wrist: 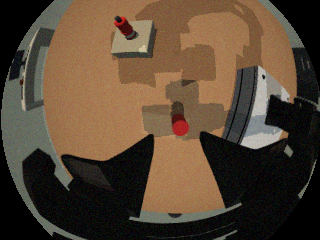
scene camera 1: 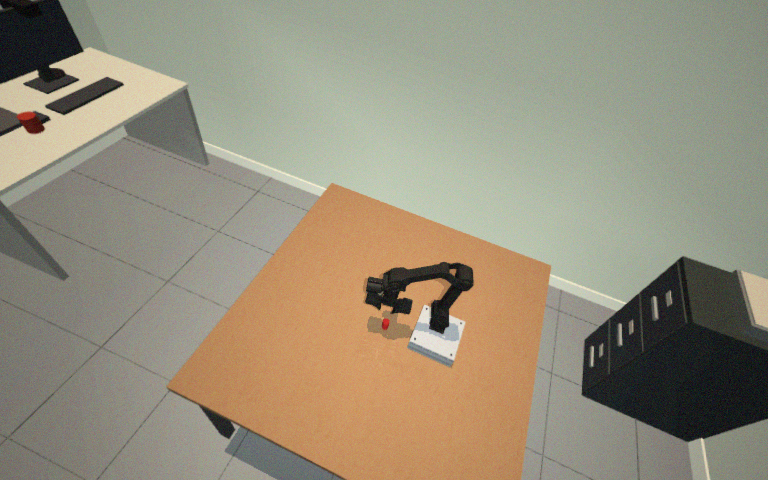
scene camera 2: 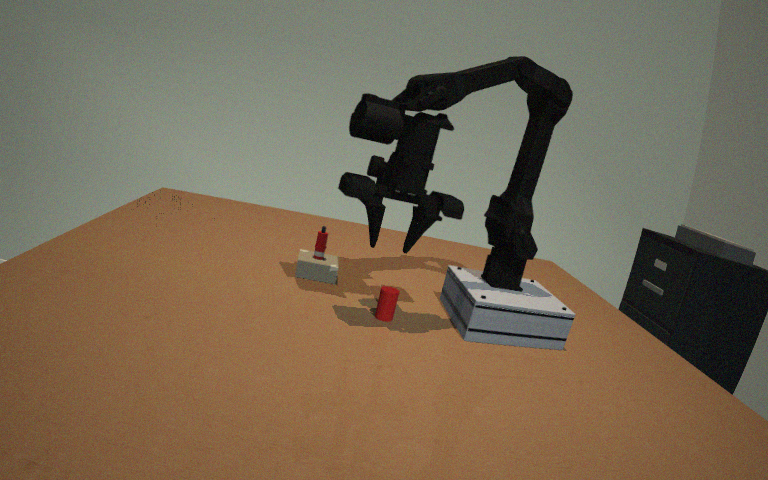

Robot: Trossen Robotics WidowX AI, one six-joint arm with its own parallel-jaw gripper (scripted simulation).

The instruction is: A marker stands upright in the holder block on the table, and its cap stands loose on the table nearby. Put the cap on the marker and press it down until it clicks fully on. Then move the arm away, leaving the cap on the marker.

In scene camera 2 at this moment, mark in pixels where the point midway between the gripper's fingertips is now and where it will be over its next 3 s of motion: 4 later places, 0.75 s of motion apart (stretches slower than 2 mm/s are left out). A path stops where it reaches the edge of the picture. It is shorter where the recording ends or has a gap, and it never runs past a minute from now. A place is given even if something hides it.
My gripper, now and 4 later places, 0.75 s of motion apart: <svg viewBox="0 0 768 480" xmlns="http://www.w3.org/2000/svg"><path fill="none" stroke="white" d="M388 249L391 279L385 299L384 310L390 288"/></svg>
